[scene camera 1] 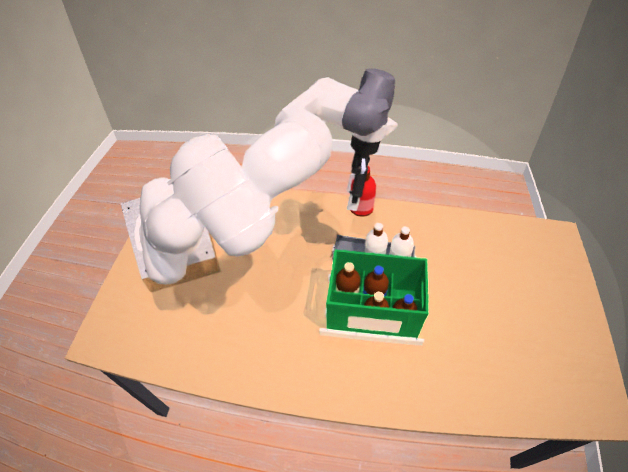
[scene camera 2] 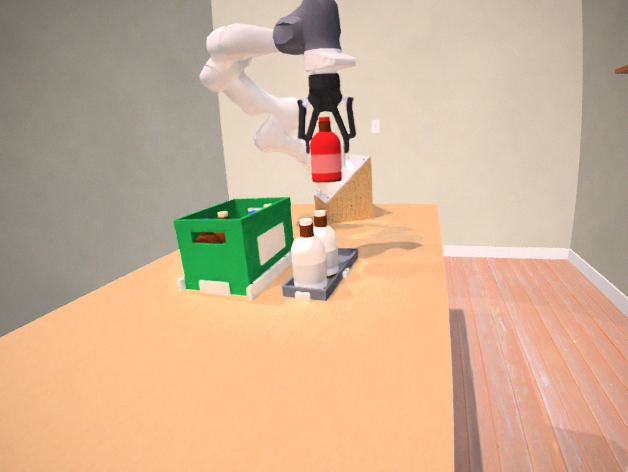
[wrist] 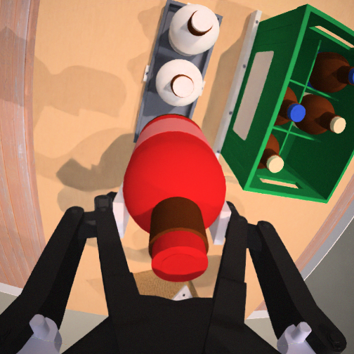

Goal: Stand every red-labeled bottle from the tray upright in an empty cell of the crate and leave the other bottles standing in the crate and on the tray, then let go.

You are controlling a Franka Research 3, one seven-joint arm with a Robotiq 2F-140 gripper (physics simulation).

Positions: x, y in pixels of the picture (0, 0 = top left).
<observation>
My gripper shows in scene camera 1 (351, 200), in scene camera 2 and in the wrist view. One and the same spot on my gripper: (scene camera 2: 348, 101) is (wrist: 17, 323).
</observation>
